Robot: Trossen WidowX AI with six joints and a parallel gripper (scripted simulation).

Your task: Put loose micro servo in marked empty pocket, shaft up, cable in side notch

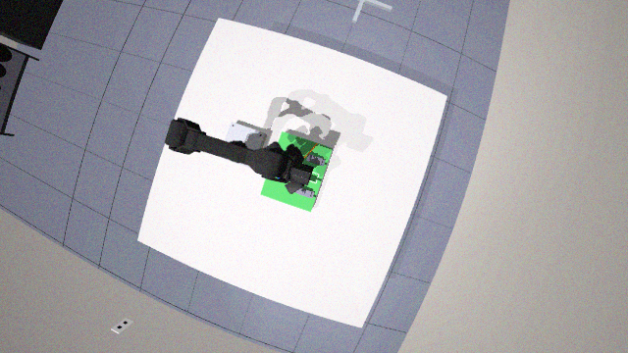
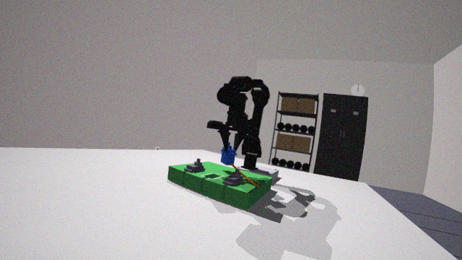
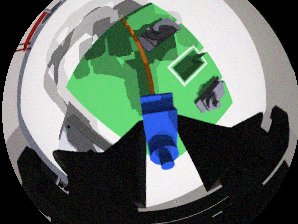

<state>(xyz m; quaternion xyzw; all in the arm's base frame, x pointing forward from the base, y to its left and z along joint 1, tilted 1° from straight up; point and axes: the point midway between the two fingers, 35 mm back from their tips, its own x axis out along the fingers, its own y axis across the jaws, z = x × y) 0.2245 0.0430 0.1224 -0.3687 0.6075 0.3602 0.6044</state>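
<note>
My gripper tip is 10 cm above the green deck and 1 cm past it.
</note>
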